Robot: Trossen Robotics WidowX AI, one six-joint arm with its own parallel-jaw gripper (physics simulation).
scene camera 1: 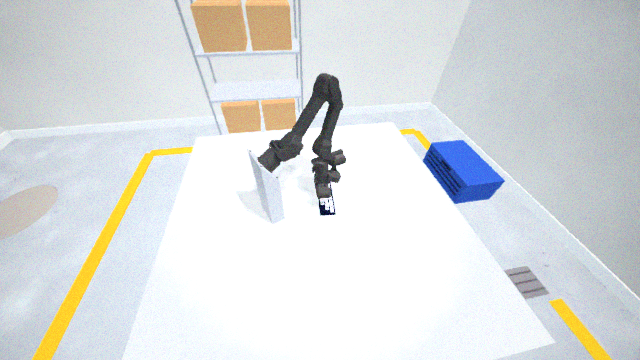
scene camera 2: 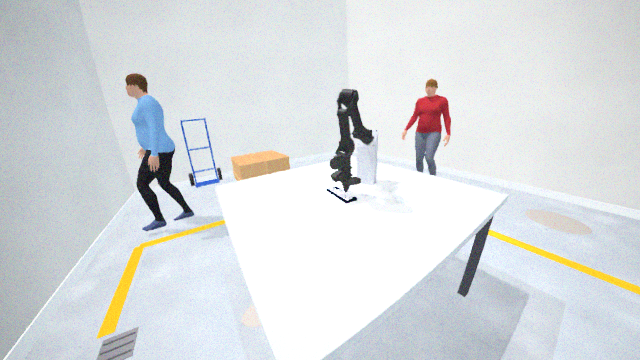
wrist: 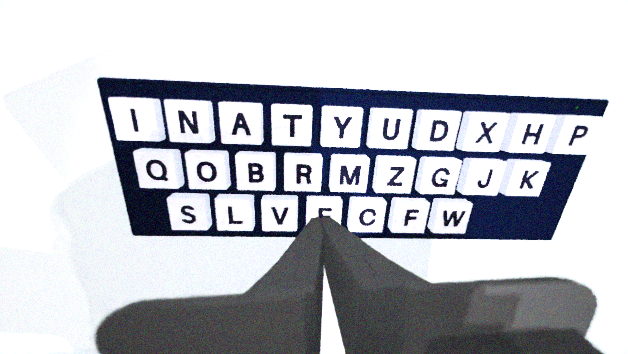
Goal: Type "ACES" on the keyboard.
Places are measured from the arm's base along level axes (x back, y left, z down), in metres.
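Where they show: gripper, between the fingertips: (scene camera 2: 346, 192) (wrist: 320, 226); arm's base, origin of its link: (scene camera 1: 264, 165) (scene camera 2: 367, 138).
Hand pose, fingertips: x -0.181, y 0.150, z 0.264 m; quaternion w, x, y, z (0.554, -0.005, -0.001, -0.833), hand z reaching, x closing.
Things, the pixels of their top centre, and the offset from my fingertips. Level surfaces: height alone.
- dark blue keyboard, centre of its top: (wrist: 361, 175) (scene camera 1: 325, 195) (scene camera 2: 340, 192) dx -0.028, dy -0.008, dz +0.002 m
- white table, height of its surface: dz +0.019 m
- S key, centre of its top: (wrist: 187, 214) dx +0.015, dy +0.056, dz +0.002 m
- E key, centre of its top: (wrist: 323, 216) dx -0.004, dy +0.000, dz +0.002 m
- C key, centre of its top: (wrist: 367, 217) dx -0.011, dy -0.019, dz +0.002 m
The dark blue keyboard (scene camera 1: 327, 212) (scene camera 2: 352, 200) (wrist: 515, 220) with white keys lies on the white table (scene camera 1: 310, 300) (scene camera 2: 320, 260). In the wrist view the A key (wrist: 240, 125) is in the far row. The S key (wrist: 188, 215), the E key (wrist: 324, 205) and the C key (wrist: 367, 216) are in the near row. My gripper (scene camera 1: 324, 196) (scene camera 2: 346, 190) (wrist: 320, 226) is shut and empty, pointing down at the keyboard. Its fingertips overlap the lower part of the E key and hide part of its letter. Whether they touch the key, I cannot tell.
A pale upright panel (scene camera 1: 268, 192) (scene camera 2: 367, 160) stands on the table beside the arm. A blue box (scene camera 1: 465, 165) is on the floor. A shelf rack (scene camera 1: 256, 91) with cartons stands behind the table. A person in blue (scene camera 2: 150, 125) and one in red (scene camera 2: 431, 115) stand beyond the table.
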